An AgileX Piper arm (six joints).
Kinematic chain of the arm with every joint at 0, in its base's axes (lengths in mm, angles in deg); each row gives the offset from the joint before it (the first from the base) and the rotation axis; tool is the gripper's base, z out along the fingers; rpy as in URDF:
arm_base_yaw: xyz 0 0 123 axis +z
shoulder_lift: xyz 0 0 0 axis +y
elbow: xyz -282.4 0 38.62 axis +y
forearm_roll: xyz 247.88 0 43.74 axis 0.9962 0 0.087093
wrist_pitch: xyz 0 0 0 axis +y
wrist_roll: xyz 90.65 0 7.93 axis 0.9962 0 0.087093
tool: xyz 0 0 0 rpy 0 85.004 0
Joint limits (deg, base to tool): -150..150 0..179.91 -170..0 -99.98..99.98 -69.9..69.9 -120..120
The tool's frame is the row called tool.
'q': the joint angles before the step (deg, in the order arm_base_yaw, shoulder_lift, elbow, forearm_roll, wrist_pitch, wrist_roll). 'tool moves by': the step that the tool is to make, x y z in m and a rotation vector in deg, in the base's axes. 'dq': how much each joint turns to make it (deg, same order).
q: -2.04 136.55 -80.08 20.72 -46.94 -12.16
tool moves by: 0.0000 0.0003 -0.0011 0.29 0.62 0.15
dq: 0.00 0.01 -0.01 0.00 0.70 0.08
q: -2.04 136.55 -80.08 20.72 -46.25 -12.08
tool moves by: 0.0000 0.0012 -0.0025 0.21 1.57 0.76
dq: 0.00 0.00 0.00 -0.50 1.68 0.01
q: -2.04 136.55 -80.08 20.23 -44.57 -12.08
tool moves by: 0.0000 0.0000 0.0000 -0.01 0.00 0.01
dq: 0.00 0.00 0.00 -0.02 0.00 0.00
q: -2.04 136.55 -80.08 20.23 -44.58 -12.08
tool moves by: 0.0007 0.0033 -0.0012 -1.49 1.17 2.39
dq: 0.01 0.01 0.00 -2.73 1.14 -0.13
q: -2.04 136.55 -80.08 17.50 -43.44 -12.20
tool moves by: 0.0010 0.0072 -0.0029 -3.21 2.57 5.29
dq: 0.00 0.00 -0.01 -6.29 2.56 0.12
